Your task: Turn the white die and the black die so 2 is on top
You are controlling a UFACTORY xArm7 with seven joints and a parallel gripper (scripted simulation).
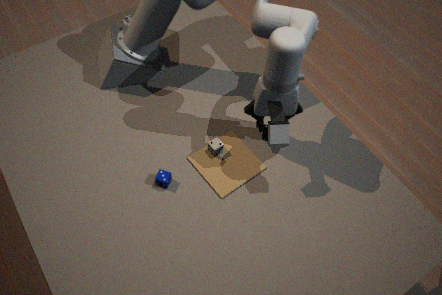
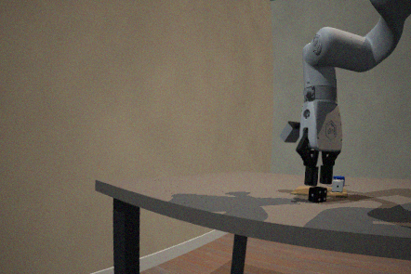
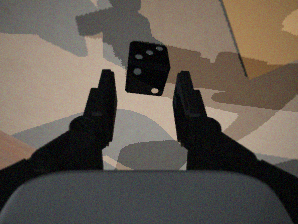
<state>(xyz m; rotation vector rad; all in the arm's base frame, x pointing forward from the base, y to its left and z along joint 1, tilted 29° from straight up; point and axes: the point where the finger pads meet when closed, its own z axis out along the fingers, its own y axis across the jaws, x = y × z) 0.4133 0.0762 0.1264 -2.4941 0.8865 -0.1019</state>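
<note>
My hand is 4 cm above the black die. The rest, counted from my hand: blue die (5 cm behind, 29 cm to the right, 4 cm below); white die (5 cm behind, 14 cm to the right, 4 cm below); tan mat (14 cm to the right, 5 cm below).
</note>
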